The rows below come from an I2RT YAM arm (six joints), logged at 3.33 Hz.
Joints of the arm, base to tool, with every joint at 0 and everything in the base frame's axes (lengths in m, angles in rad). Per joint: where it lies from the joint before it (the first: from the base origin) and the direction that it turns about. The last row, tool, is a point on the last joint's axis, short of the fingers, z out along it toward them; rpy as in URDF.
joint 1: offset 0.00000 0.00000 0.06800 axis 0 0 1
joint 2: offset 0.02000 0.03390 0.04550 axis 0 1 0
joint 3: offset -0.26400 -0.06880 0.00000 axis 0 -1 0
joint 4: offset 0.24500 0.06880 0.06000 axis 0 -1 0
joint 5: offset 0.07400 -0.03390 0.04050 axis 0 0 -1
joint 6: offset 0.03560 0.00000 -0.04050 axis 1 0 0
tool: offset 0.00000 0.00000 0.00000 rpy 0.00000 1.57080 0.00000
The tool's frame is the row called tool.
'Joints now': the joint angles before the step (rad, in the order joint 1, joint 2, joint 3, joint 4, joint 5, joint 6). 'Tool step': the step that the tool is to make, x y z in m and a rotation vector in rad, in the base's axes. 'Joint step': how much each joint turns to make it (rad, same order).
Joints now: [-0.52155, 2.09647, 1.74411, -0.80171, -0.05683, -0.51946]
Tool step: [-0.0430, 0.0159, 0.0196, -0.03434, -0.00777, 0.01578]
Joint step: [-0.01816, -0.19608, -0.20731, 0.03315, 0.00930, -0.04159]
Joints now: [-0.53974, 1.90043, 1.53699, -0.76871, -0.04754, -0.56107]
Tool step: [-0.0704, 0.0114, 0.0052, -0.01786, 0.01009, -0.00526]
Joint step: [-0.07978, -0.24804, -0.28018, 0.02936, -0.01302, -0.07629]
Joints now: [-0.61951, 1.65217, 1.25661, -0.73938, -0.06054, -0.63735]
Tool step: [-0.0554, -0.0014, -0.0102, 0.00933, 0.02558, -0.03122]
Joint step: [-0.11662, -0.14340, -0.18047, 0.00523, -0.02682, -0.08177]
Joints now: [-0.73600, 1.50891, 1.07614, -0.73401, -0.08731, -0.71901]
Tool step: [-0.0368, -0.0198, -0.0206, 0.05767, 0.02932, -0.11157]
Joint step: [-0.14331, -0.00328, -0.07694, 0.00942, -0.02890, -0.02285]
